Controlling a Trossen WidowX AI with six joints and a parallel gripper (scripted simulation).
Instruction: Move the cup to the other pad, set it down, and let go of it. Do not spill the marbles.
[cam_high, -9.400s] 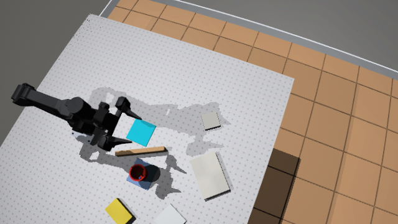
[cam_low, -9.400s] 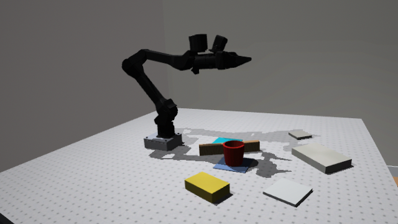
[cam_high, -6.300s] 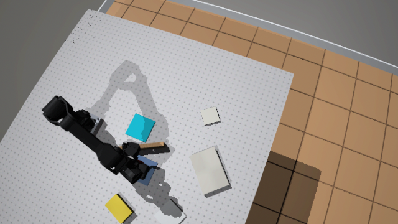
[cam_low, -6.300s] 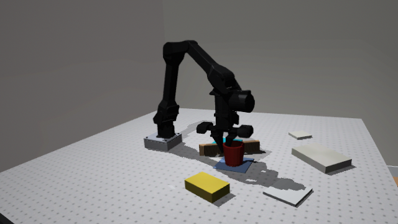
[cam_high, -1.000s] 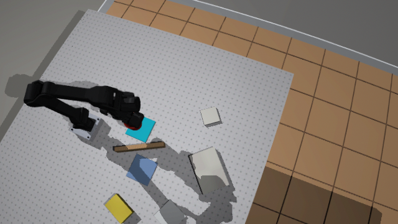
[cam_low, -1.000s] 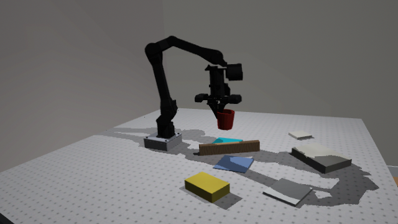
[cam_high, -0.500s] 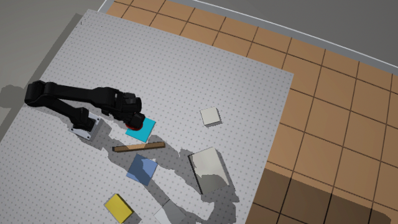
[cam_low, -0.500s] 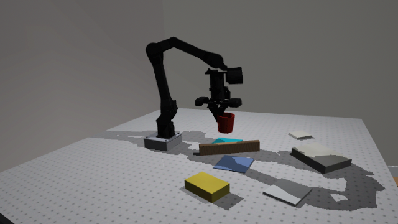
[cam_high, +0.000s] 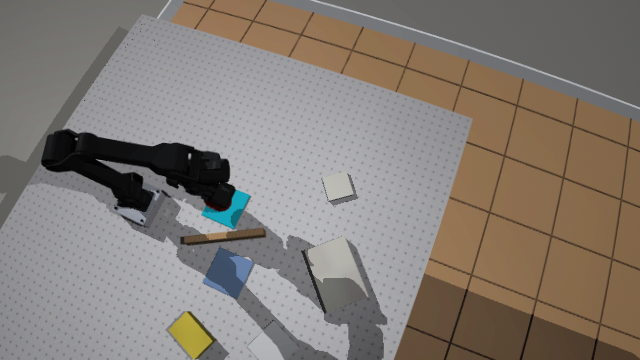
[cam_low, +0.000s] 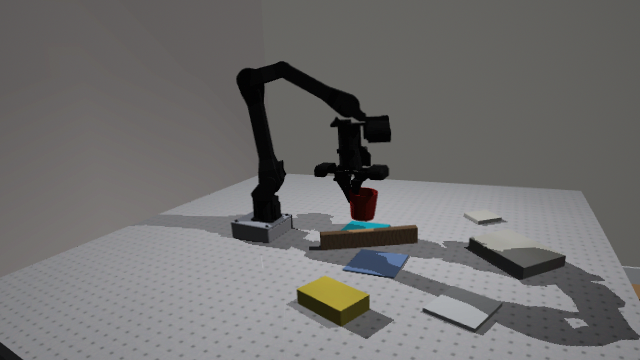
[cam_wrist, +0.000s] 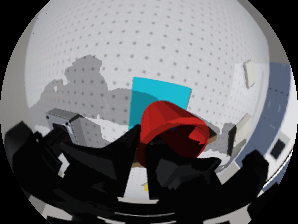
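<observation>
Now: gripper tip 30 mm short of the cyan pad and 80 mm above it. Round my gripper tip: dark red cup: 30 mm ahead, 10 mm to the right; small white tile: 340 mm ahead, 150 mm to the left, 70 mm below; wooden bar: 70 mm ahead, 100 mm to the right, 60 mm below.
</observation>
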